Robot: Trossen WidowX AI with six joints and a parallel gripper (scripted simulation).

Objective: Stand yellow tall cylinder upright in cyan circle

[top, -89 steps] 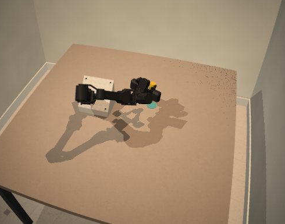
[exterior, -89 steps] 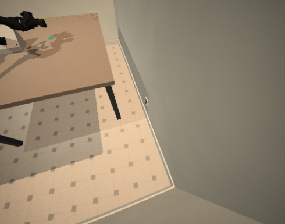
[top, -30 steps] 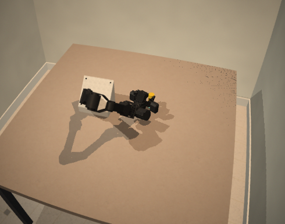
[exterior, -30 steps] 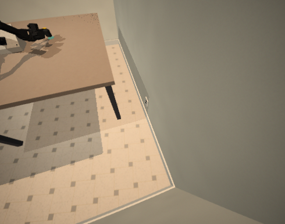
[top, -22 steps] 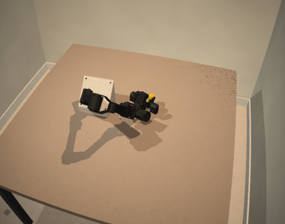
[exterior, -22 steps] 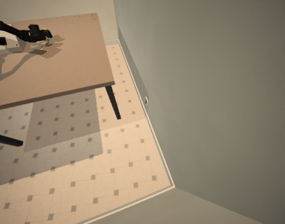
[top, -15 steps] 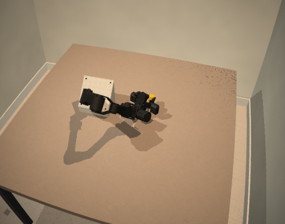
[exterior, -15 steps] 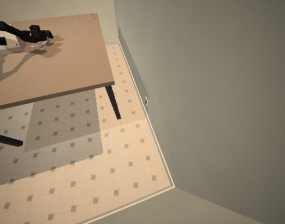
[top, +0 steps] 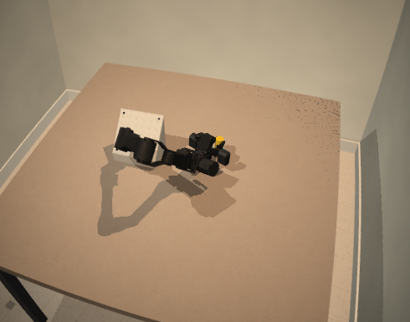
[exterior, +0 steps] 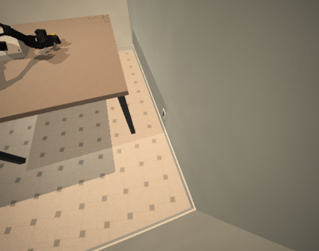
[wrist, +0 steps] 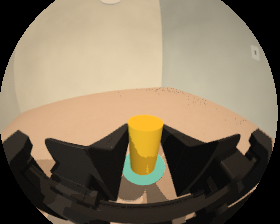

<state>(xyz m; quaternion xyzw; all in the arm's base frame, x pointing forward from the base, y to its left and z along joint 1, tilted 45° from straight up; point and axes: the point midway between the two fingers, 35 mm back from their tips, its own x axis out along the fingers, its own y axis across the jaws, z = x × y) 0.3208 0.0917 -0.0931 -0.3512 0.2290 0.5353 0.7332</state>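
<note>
Right now the yellow tall cylinder is 20 mm to the left of my hand, 20 mm below it and 10 mm ahead of it. Also, from my hand: cyan circle: 60 mm below, 20 mm to the left, 10 mm ahead.
</note>
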